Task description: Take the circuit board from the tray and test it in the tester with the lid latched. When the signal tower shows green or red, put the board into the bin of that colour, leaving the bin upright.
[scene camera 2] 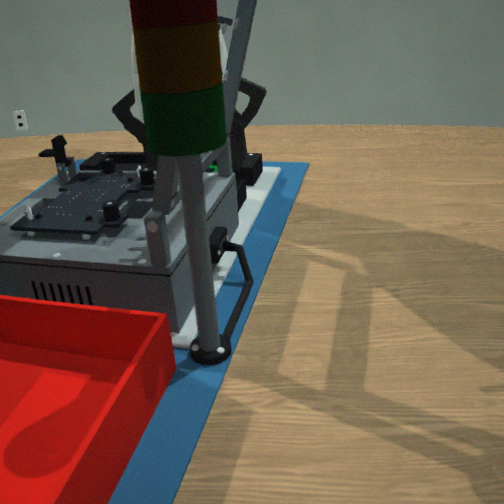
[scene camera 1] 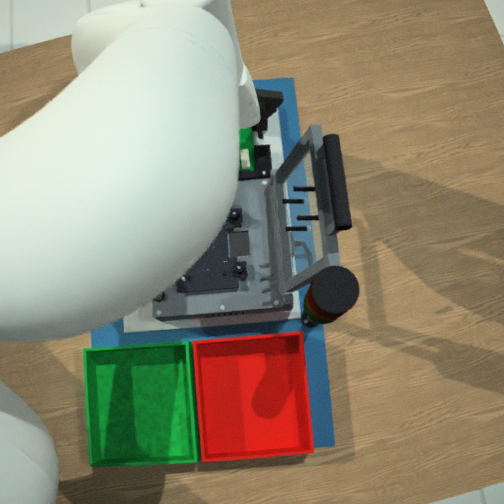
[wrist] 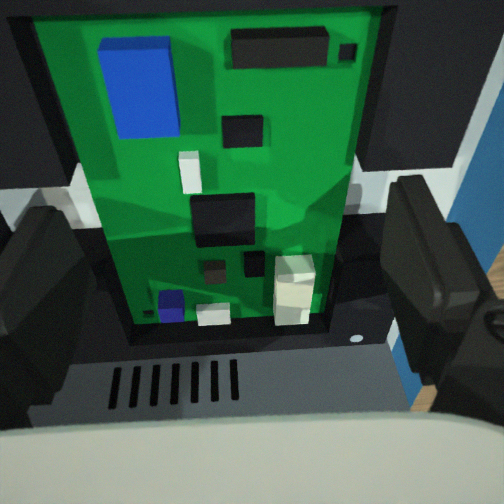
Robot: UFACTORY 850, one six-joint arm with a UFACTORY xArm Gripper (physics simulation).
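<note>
The green circuit board (wrist: 220, 165) lies flat in its black tray (wrist: 415, 90); a sliver of it shows in scene camera 1 (scene camera 1: 245, 146) beside my arm. My gripper (wrist: 232, 272) is open just above the tray, one dark finger on each long side of the board, apart from it. The grey tester (scene camera 1: 235, 270) has an empty dark nest (scene camera 2: 85, 200), and its lid (scene camera 1: 302, 220) stands open. The signal tower (scene camera 2: 180, 75) has red, amber and green bands; none looks lit. The green bin (scene camera 1: 141, 402) and the red bin (scene camera 1: 252, 395) stand upright and empty.
Everything sits on a blue mat (scene camera 1: 320, 380) on a wooden table. My white arm (scene camera 1: 115, 190) hides the left part of the tester in scene camera 1. A small black latch (scene camera 2: 59, 149) stands at the tester's far corner.
</note>
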